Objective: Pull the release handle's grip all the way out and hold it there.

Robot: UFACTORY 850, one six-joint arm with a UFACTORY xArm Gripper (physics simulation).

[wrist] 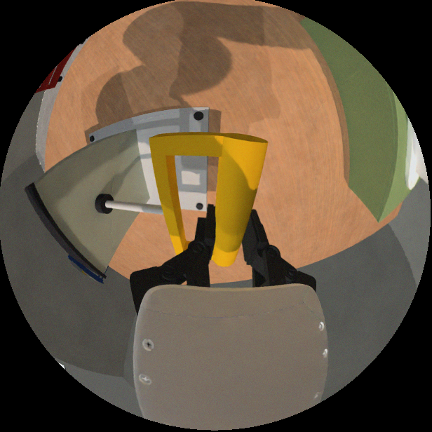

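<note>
The release handle's yellow grip (239, 195) is a D-shaped loop in the middle of the view, with its thick round bar on the right. My gripper (228, 218) is shut on this thick bar, one black finger on each side near its lower part. A pale rod (135, 206) runs from a black collar on the beige housing (85, 185) towards the loop's left side, so the grip stands apart from the housing. The rod's end behind the loop is hidden.
The housing stands on a light grey base plate (172, 118) with dark bolts, on the wooden table top (295, 165). A large green object (362, 115) stands at the right. A red and white object (52, 75) shows at the upper left edge.
</note>
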